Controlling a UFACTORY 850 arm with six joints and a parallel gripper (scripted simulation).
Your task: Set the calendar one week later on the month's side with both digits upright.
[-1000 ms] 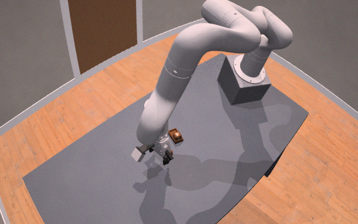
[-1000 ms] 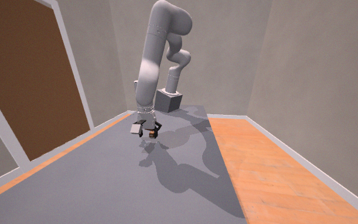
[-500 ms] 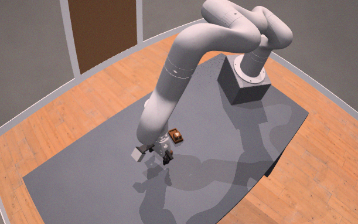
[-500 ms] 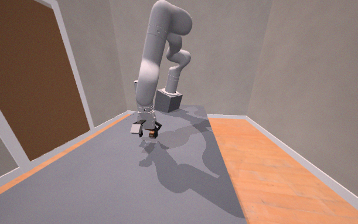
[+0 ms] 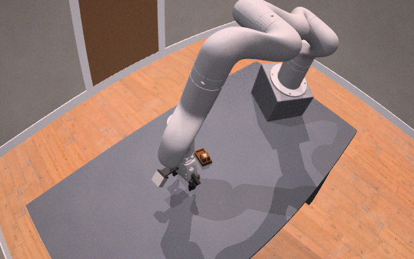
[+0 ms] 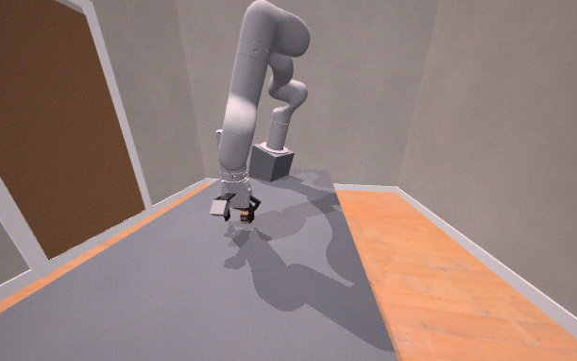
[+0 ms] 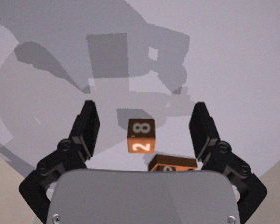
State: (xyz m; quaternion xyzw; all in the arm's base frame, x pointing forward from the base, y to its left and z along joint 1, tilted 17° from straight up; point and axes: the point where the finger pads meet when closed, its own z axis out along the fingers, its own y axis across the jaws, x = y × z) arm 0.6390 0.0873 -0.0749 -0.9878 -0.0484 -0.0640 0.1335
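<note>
My gripper is now 50 mm past the number cube and 20 mm above it. The rest, counted from my hand: brown wooden calendar tray (140 mm behind, 70 mm to the right, 30 mm below).
</note>
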